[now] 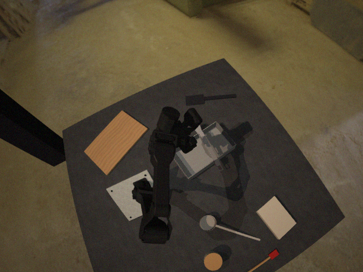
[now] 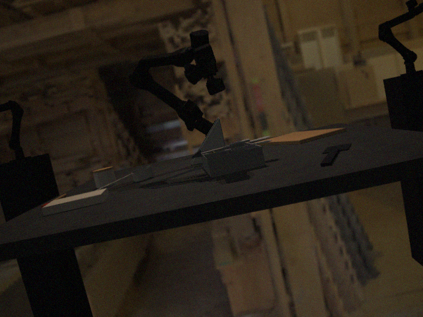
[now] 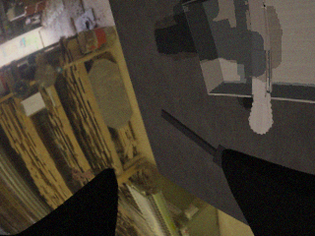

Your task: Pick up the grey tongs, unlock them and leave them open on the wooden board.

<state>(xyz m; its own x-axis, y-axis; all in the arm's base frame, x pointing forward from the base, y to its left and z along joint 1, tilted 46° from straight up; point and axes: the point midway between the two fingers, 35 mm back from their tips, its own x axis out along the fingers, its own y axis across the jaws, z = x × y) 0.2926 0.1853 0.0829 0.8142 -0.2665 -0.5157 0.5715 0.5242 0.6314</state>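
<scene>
Right now my gripper tip is 26 cm above the grey roasting tin, 2 cm short of it and 1 cm to the left of it. Also, from my gripper tip: black spatula: 29 cm to the left, 29 cm below, 22 cm ahead; white block: 50 cm to the right, 28 cm below, 18 cm ahead; wooden board: 41 cm behind, 29 cm to the left, 28 cm below.
</scene>
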